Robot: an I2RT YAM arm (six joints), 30 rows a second.
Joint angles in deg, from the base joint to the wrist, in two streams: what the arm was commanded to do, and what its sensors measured. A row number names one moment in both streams.
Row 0, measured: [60.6 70.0 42.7 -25.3 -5.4 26.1]
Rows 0 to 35, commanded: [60.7 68.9 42.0 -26.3 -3.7 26.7]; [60.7 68.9 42.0 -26.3 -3.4 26.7]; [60.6 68.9 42.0 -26.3 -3.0 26.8]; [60.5 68.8 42.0 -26.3 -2.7 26.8]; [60.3 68.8 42.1 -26.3 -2.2 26.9]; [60.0 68.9 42.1 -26.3 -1.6 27.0]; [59.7 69.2 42.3 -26.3 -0.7 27.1]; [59.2 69.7 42.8 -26.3 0.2 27.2]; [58.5 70.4 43.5 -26.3 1.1 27.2]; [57.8 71.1 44.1 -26.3 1.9 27.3]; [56.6 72.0 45.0 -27.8 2.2 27.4]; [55.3 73.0 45.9 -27.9 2.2 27.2]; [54.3 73.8 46.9 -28.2 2.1 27.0]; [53.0 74.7 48.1 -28.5 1.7 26.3]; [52.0 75.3 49.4 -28.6 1.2 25.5]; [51.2 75.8 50.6 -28.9 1.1 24.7]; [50.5 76.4 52.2 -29.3 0.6 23.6]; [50.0 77.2 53.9 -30.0 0.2 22.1]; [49.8 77.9 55.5 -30.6 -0.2 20.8]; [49.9 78.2 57.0 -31.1 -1.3 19.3]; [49.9 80.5 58.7 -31.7 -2.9 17.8]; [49.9 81.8 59.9 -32.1 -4.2 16.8]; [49.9 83.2 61.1 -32.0 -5.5 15.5]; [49.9 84.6 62.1 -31.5 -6.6 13.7]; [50.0 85.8 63.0 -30.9 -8.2 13.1]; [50.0 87.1 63.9 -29.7 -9.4 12.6]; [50.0 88.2 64.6 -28.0 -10.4 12.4]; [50.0 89.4 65.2 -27.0 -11.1 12.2]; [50.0 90.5 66.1 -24.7 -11.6 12.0]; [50.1 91.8 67.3 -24.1 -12.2 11.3]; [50.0 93.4 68.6 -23.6 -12.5 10.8]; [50.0 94.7 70.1 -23.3 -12.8 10.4]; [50.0 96.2 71.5 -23.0 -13.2 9.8]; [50.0 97.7 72.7 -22.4 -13.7 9.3]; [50.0 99.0 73.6 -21.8 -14.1 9.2]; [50.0 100.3 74.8 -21.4 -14.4 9.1]
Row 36, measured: [49.9 98.4 71.8 -24.9 -12.0 11.4]
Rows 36 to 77, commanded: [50.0 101.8 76.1 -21.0 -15.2 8.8]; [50.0 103.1 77.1 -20.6 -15.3 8.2]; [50.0 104.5 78.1 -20.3 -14.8 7.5]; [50.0 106.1 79.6 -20.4 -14.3 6.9]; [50.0 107.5 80.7 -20.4 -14.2 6.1]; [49.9 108.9 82.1 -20.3 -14.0 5.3]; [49.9 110.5 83.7 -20.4 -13.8 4.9]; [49.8 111.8 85.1 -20.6 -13.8 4.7]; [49.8 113.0 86.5 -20.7 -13.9 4.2]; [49.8 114.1 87.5 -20.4 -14.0 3.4]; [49.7 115.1 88.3 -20.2 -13.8 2.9]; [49.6 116.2 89.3 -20.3 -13.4 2.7]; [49.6 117.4 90.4 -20.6 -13.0 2.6]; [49.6 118.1 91.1 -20.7 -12.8 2.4]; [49.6 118.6 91.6 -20.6 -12.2 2.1]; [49.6 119.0 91.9 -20.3 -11.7 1.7]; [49.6 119.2 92.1 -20.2 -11.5 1.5]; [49.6 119.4 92.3 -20.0 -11.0 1.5]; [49.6 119.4 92.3 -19.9 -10.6 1.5]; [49.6 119.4 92.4 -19.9 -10.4 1.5]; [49.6 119.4 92.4 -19.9 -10.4 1.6]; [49.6 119.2 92.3 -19.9 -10.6 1.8]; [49.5 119.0 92.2 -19.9 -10.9 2.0]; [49.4 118.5 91.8 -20.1 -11.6 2.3]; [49.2 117.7 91.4 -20.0 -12.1 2.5]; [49.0 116.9 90.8 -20.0 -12.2 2.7]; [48.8 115.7 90.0 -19.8 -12.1 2.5]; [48.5 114.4 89.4 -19.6 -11.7 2.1]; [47.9 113.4 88.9 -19.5 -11.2 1.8]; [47.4 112.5 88.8 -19.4 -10.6 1.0]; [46.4 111.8 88.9 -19.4 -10.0 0.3]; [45.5 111.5 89.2 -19.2 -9.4 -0.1]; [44.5 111.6 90.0 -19.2 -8.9 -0.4]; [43.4 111.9 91.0 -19.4 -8.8 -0.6]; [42.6 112.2 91.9 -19.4 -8.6 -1.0]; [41.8 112.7 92.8 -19.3 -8.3 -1.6]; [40.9 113.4 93.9 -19.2 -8.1 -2.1]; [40.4 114.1 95.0 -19.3 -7.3 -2.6]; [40.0 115.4 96.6 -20.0 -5.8 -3.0]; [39.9 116.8 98.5 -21.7 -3.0 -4.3]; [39.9 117.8 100.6 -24.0 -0.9 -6.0]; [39.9 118.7 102.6 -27.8 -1.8 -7.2]
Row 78, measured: [39.2 116.2 98.7 -22.0 -5.3 -2.2]
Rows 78 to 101, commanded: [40.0 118.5 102.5 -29.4 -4.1 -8.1]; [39.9 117.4 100.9 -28.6 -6.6 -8.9]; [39.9 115.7 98.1 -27.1 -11.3 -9.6]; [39.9 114.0 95.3 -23.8 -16.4 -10.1]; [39.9 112.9 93.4 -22.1 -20.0 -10.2]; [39.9 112.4 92.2 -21.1 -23.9 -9.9]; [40.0 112.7 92.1 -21.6 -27.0 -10.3]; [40.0 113.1 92.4 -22.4 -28.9 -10.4]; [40.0 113.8 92.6 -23.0 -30.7 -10.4]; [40.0 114.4 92.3 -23.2 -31.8 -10.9]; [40.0 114.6 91.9 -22.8 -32.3 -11.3]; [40.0 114.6 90.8 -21.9 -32.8 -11.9]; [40.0 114.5 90.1 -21.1 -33.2 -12.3]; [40.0 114.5 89.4 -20.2 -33.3 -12.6]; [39.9 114.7 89.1 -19.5 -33.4 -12.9]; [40.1 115.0 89.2 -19.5 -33.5 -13.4]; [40.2 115.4 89.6 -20.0 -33.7 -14.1]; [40.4 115.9 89.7 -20.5 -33.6 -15.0]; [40.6 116.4 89.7 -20.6 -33.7 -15.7]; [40.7 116.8 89.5 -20.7 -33.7 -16.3]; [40.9 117.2 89.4 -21.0 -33.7 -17.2]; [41.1 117.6 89.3 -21.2 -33.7 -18.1]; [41.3 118.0 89.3 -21.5 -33.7 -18.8]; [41.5 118.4 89.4 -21.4 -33.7 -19.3]
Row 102, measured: [40.5 116.6 89.7 -21.8 -32.0 -14.8]
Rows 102 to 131, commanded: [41.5 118.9 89.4 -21.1 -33.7 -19.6]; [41.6 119.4 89.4 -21.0 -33.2 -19.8]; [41.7 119.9 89.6 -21.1 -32.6 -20.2]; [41.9 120.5 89.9 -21.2 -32.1 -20.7]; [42.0 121.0 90.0 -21.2 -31.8 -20.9]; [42.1 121.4 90.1 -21.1 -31.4 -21.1]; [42.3 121.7 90.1 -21.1 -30.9 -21.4]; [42.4 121.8 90.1 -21.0 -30.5 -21.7]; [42.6 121.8 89.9 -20.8 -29.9 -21.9]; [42.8 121.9 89.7 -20.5 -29.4 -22.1]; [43.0 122.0 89.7 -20.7 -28.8 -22.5]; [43.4 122.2 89.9 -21.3 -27.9 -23.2]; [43.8 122.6 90.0 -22.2 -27.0 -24.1]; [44.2 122.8 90.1 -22.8 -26.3 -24.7]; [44.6 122.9 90.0 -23.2 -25.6 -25.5]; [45.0 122.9 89.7 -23.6 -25.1 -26.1]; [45.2 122.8 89.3 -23.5 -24.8 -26.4]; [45.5 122.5 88.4 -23.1 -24.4 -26.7]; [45.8 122.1 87.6 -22.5 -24.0 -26.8]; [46.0 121.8 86.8 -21.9 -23.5 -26.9]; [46.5 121.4 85.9 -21.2 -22.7 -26.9]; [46.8 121.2 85.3 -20.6 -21.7 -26.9]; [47.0 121.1 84.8 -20.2 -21.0 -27.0]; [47.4 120.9 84.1 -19.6 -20.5 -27.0]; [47.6 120.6 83.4 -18.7 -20.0 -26.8]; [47.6 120.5 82.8 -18.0 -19.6 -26.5]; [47.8 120.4 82.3 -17.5 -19.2 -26.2]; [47.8 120.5 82.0 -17.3 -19.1 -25.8]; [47.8 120.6 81.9 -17.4 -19.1 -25.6]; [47.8 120.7 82.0 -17.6 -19.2 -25.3]
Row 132, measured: [46.9 118.8 84.7 -13.2 -21.1 -24.8]
